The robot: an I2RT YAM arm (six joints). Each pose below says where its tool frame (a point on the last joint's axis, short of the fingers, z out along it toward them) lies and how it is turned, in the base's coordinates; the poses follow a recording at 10 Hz.
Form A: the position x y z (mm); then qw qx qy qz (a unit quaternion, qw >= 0).
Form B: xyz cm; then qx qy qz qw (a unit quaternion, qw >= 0). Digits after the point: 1 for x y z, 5 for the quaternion.
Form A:
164 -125 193 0.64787 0.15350 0.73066 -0.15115
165 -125 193 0.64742 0.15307 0.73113 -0.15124
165 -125 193 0.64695 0.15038 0.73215 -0.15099
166 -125 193 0.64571 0.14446 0.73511 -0.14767
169 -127 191 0.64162 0.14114 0.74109 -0.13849
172 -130 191 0.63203 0.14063 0.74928 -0.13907
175 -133 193 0.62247 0.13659 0.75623 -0.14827
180 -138 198 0.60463 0.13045 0.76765 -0.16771
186 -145 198 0.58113 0.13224 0.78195 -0.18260
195 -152 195 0.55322 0.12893 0.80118 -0.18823
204 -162 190 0.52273 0.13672 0.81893 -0.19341
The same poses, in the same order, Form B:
16.4 -12.5 19.3 0.15350 0.73066 -0.15115 0.64787
16.5 -12.5 19.3 0.15307 0.73113 -0.15124 0.64742
16.5 -12.5 19.3 0.15038 0.73215 -0.15099 0.64695
16.6 -12.5 19.3 0.14446 0.73511 -0.14767 0.64571
16.9 -12.7 19.1 0.14114 0.74109 -0.13849 0.64162
17.2 -13.0 19.1 0.14063 0.74928 -0.13907 0.63203
17.5 -13.3 19.3 0.13659 0.75623 -0.14827 0.62247
18.0 -13.8 19.8 0.13045 0.76765 -0.16771 0.60463
18.6 -14.5 19.8 0.13224 0.78195 -0.18260 0.58113
19.5 -15.2 19.5 0.12893 0.80118 -0.18823 0.55322
20.4 -16.2 19.0 0.13672 0.81893 -0.19341 0.52273

